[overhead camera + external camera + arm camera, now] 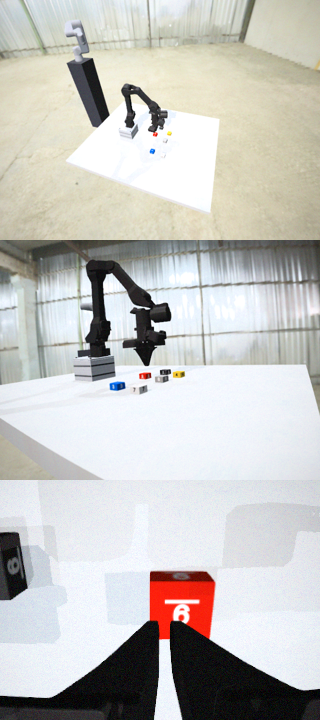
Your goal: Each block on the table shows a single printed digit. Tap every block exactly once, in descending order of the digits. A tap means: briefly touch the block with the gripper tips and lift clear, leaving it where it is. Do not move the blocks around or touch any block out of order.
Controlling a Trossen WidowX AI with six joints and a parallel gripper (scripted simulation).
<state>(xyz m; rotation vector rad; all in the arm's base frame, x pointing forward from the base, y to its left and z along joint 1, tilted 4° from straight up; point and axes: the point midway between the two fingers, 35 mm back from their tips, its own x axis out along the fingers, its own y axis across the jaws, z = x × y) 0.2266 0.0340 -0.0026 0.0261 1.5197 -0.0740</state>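
The red block is 1 cm to the right of my gripper tip and 3 cm below it. From my gripper tip the other things lie so: yellow 4 block (11 cm ahead, 3 cm to the left, 3 cm below); then grey block marked 8 (10 cm ahead, 6 cm to the right, 3 cm below); then black block (2 cm ahead, 9 cm to the left, 3 cm below).
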